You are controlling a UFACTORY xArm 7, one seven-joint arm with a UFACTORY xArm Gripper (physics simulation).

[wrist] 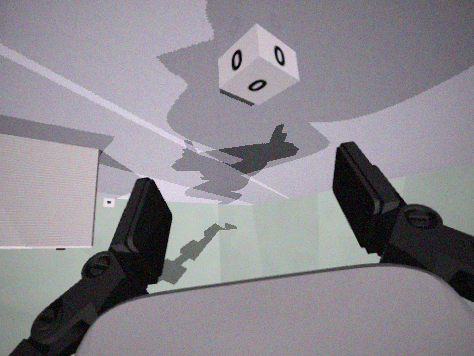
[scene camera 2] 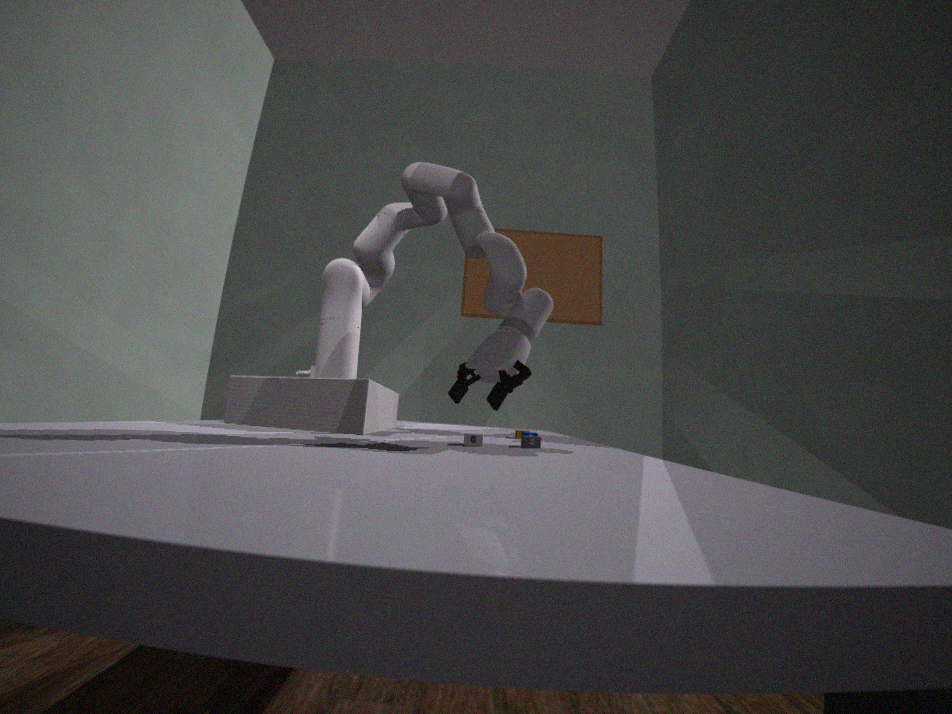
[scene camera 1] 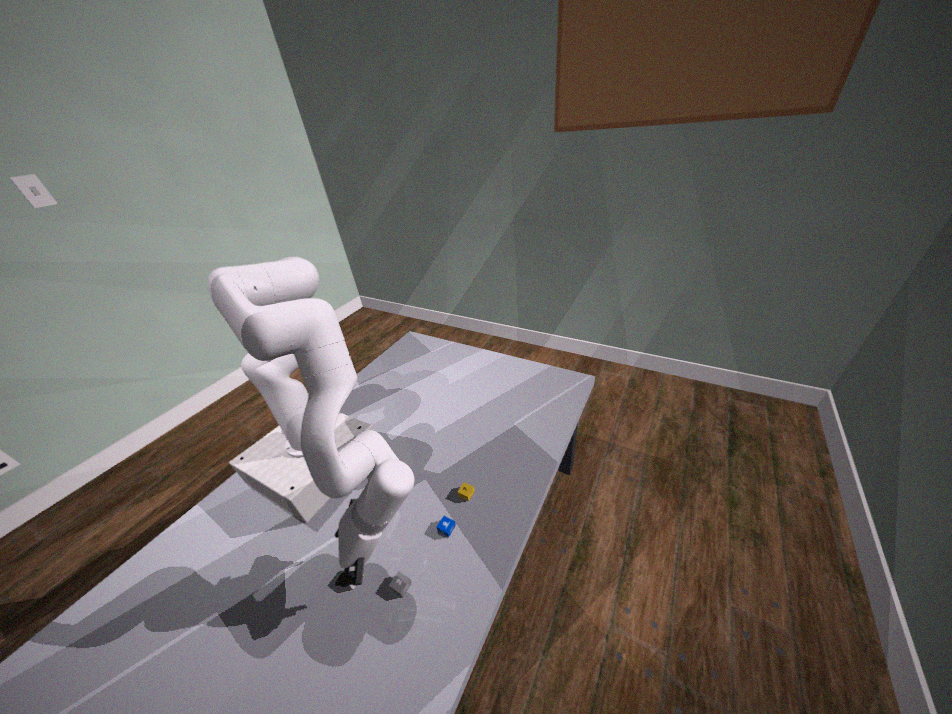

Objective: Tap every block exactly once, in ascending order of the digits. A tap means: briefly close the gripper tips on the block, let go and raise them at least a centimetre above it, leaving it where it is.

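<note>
A white block (scene camera 2: 472,440) (wrist: 258,65) with the digit 0 lies on the table; in scene camera 1 it is mostly hidden by the fingers. My gripper (scene camera 1: 353,574) (scene camera 2: 476,403) (wrist: 246,181) is open and empty, tilted, and hangs above the white block without touching it. A grey block (scene camera 1: 399,584) (scene camera 2: 530,441) lies a little to the right of the gripper. A blue block (scene camera 1: 446,526) (scene camera 2: 529,434) lies farther back, partly behind the grey one in scene camera 2. A yellow block (scene camera 1: 466,491) (scene camera 2: 519,434) lies beyond the blue one. The digits on these three are too small to read surely.
The robot's pale base box (scene camera 1: 265,468) (scene camera 2: 296,403) (wrist: 45,195) stands on the table (scene camera 1: 538,391) (scene camera 2: 461,507), left of the blocks. The table's right edge runs past the yellow and blue blocks. Dark arm shadows lie around the white and grey blocks.
</note>
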